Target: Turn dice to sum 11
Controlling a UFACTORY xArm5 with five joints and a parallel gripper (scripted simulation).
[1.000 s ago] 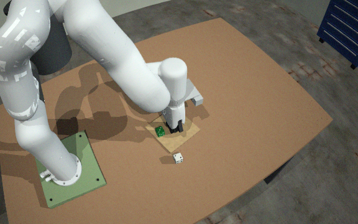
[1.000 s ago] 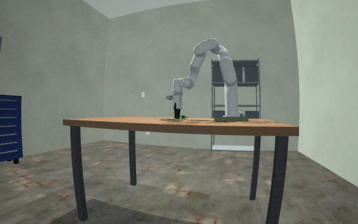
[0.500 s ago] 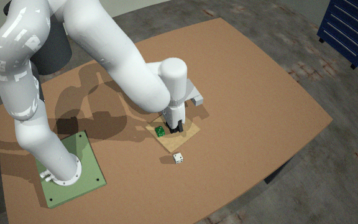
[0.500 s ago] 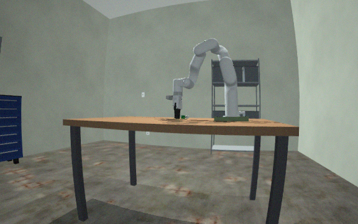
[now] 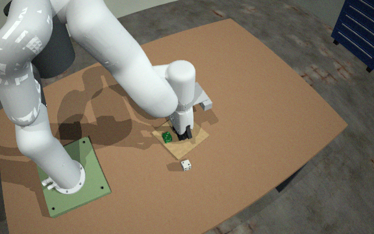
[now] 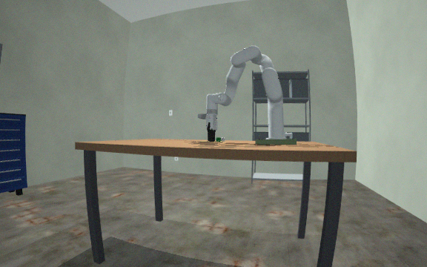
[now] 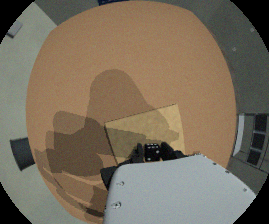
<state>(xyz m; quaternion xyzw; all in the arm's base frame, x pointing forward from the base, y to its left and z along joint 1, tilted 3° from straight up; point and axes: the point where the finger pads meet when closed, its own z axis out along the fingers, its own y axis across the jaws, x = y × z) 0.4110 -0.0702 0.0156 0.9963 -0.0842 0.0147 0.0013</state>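
Now: the black die 10 mm below my hand. From my hand the other things lie so: tan mat 20 mm below; green die 50 mm behind, 10 mm to the left, 10 mm below; white die 110 mm to the right, 60 mm behind, 10 mm below.
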